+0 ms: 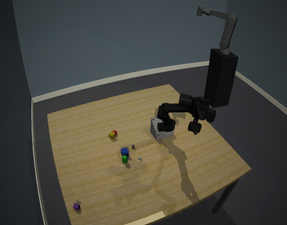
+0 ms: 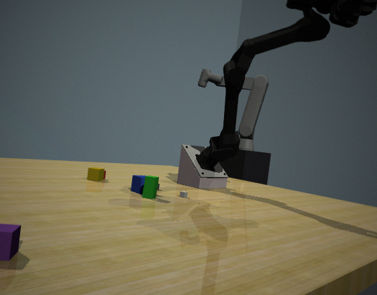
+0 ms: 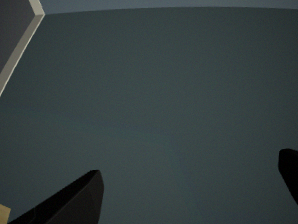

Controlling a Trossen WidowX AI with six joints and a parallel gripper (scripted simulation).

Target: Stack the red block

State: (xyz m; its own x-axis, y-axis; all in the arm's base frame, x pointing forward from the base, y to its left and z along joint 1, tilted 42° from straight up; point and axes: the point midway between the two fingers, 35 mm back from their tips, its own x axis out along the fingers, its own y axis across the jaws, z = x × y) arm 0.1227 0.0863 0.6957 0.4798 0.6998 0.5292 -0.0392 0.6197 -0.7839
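The red block lies 260 mm ahead of my gripper tip, 660 mm to the right of it and 550 mm below it. From my gripper tip the other things lie so: small white cube: 140 mm ahead, 370 mm to the right, 550 mm below; blue block: 240 mm ahead, 440 mm to the right, 540 mm below; small dark cube: 160 mm ahead, 490 mm to the right, 550 mm below.
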